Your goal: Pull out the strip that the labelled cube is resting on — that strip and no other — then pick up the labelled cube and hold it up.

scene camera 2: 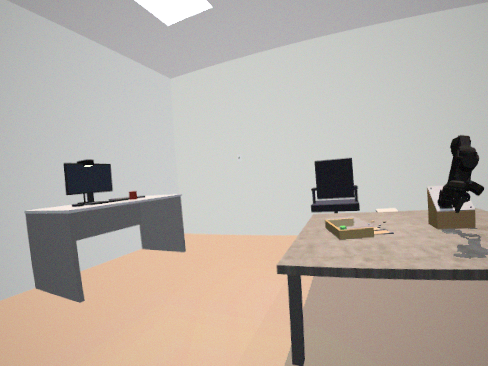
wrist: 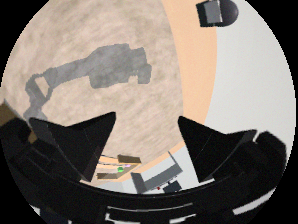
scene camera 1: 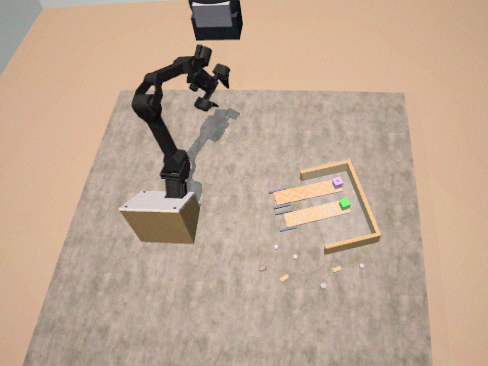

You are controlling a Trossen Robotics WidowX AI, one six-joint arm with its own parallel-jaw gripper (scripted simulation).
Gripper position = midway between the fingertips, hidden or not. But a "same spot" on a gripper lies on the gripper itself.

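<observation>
Gripper visible in the wrist view, in scene camera 2 and in scene camera 1 (223, 97). For the gripper, (wrist: 214, 154) and (scene camera 2: 457, 193) are one and the same spot.
</observation>
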